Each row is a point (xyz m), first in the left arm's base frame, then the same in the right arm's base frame.
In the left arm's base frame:
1: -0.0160 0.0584 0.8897
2: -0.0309 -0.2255 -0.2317
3: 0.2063 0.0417 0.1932
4: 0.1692 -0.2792 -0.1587
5: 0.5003 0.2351 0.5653
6: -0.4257 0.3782 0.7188
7: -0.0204 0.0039 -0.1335
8: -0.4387 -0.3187 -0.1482
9: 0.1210 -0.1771 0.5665
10: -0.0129 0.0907 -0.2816
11: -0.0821 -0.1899 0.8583
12: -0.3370 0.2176 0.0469
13: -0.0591 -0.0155 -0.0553
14: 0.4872 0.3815 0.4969
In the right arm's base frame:
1: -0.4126 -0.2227 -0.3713
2: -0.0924 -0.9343 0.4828
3: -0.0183 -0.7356 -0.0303
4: 0.0880 -0.8218 0.4274
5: 0.1352 -0.5273 -0.4723
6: -0.8096 -0.5972 -0.4092
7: -0.1441 -0.9951 0.2461
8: -0.4878 -0.8577 0.6233
9: -0.1613 -0.3186 -0.0452
10: -0.1125 -1.1634 0.2595
11: -0.4281 -0.1041 -0.1417
12: -0.5262 -1.0184 0.0676
13: -0.1981 -0.9261 0.2283
14: 0.1171 -0.6714 -0.5442

